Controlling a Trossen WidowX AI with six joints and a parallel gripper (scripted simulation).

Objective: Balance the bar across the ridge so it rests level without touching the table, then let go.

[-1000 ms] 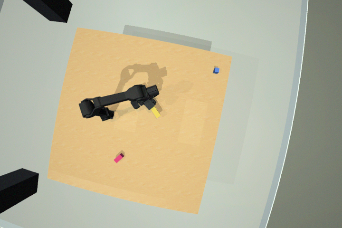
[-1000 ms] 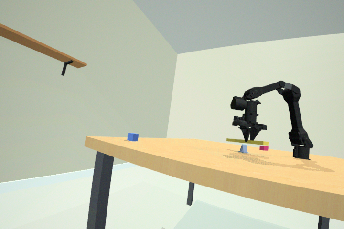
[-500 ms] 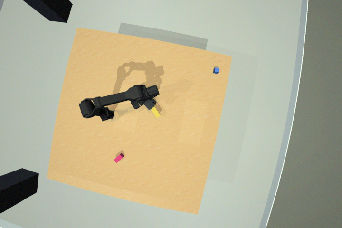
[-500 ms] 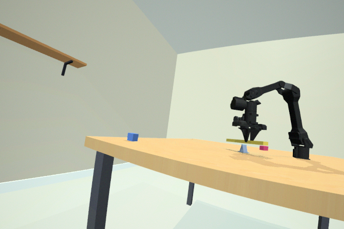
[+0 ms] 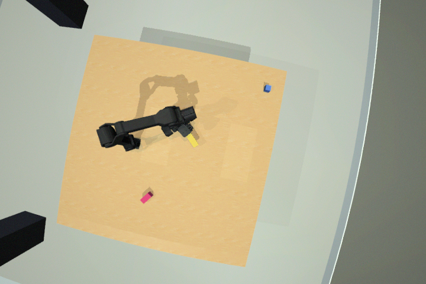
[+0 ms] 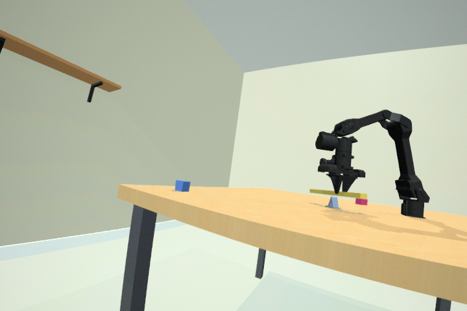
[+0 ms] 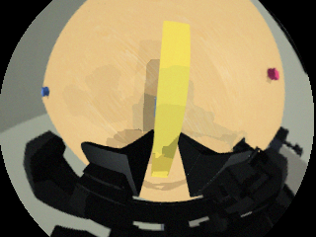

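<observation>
Right now my gripper tip is 20 mm to the left of the yellow bar and 20 mm short of it. Round my gripper tip: pink block: 480 mm to the right, 130 mm behind, 40 mm below; then blue cube: 460 mm ahead, 330 mm to the left, 40 mm below.
</observation>
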